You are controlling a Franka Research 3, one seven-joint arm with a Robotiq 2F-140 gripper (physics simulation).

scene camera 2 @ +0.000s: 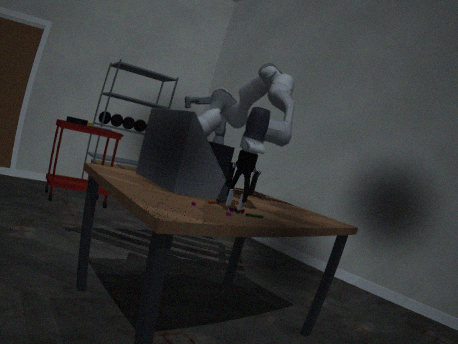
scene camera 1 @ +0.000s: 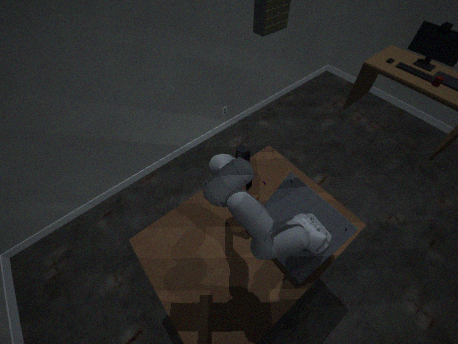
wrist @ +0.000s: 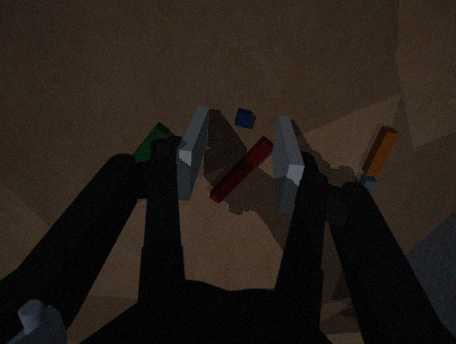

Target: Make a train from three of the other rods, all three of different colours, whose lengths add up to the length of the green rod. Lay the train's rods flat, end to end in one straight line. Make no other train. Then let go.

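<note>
My gripper (scene camera 2: 235, 204) (wrist: 241, 131) is open, partly closed in, its fingers pointing down low over the table. A dark red rod (wrist: 241, 170) (scene camera 2: 238, 211) lies flat between and beneath the fingertips, slanted to them. A green rod (wrist: 149, 144) (scene camera 2: 254, 215) lies left of the fingers in the wrist view, partly hidden. A short blue rod (wrist: 244, 118) lies beyond the red rod's far end, apart from it. At right, an orange rod (wrist: 381, 151) (scene camera 2: 214, 202) lies end to end with a grey-blue rod (wrist: 368, 181), which the gripper partly hides.
A large grey block (scene camera 1: 300, 195) (scene camera 2: 172, 150) (wrist: 437, 255) carries the arm at one side of the wooden table (scene camera 1: 175, 250) (scene camera 2: 300, 220). Small magenta pieces (scene camera 2: 193, 203) (scene camera 2: 228, 214) show on the table in scene camera 2. A red cart (scene camera 2: 72, 183) stands behind.
</note>
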